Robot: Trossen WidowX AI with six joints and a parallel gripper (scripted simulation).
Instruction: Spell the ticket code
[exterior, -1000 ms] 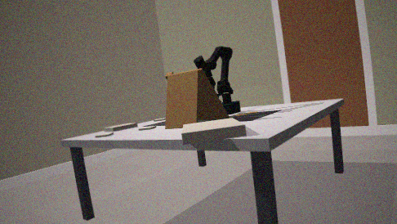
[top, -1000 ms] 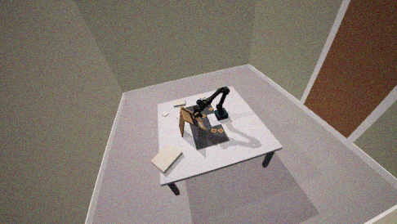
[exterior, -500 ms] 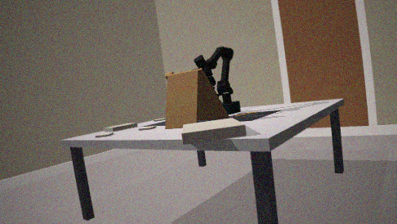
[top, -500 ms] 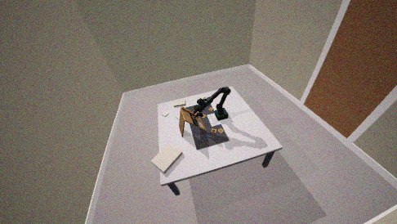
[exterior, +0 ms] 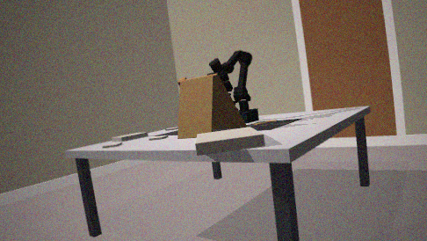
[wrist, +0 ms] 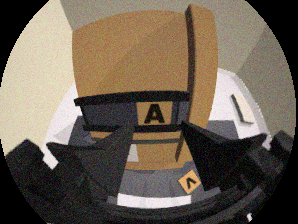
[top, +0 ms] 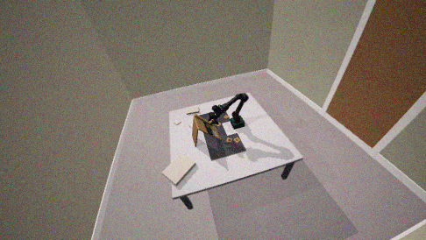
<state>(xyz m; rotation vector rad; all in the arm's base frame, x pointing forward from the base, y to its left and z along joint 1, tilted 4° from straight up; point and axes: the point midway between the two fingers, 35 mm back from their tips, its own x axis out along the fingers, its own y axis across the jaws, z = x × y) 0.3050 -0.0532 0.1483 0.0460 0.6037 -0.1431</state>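
Now: gripper tip 14 cm past the orange letter tile, 21 cm to the right of it and 17 cm above it. Also, from my gripper tip: beige slab (4 cm ahead, 55 cm to the right, 16 cm below); then white ticket (2 cm behind, 9 cm to the left, 10 cm below); then dark mat (14 cm behind, 2 cm to the left, 17 cm below).
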